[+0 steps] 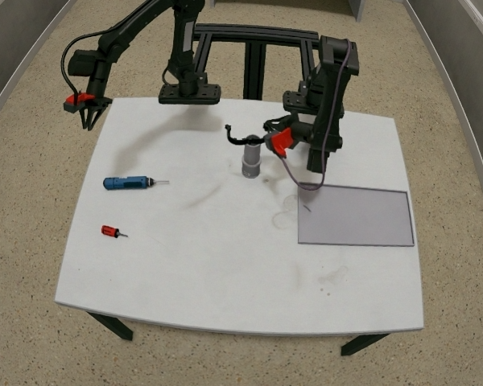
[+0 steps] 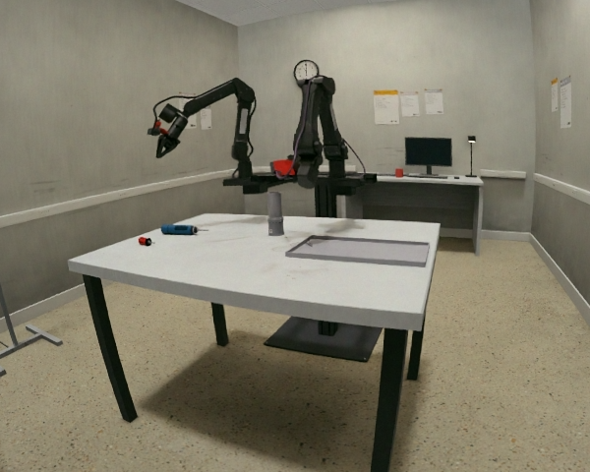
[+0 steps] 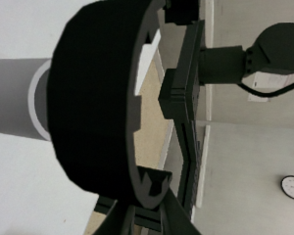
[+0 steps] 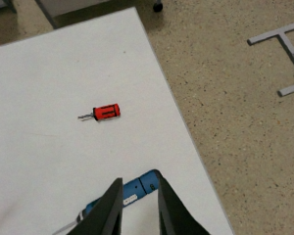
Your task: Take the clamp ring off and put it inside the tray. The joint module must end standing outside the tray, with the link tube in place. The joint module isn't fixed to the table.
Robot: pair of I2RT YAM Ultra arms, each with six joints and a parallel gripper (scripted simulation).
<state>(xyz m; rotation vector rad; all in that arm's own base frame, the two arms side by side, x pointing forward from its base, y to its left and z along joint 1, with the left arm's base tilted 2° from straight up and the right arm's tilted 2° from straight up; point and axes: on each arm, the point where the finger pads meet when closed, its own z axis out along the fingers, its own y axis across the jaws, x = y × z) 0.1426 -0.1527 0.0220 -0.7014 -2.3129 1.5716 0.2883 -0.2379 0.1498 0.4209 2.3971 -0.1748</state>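
Note:
My left gripper is now 5 cm to the left of the black clamp ring and 5 cm short of it. The rest, counted from my left hand: grey joint module: 19 cm below, 4 cm to the right, 2 cm ahead; small grey pin: 21 cm below, 15 cm to the left, 14 cm ahead; grey link tube: 11 cm below, 4 cm to the right, 2 cm ahead.

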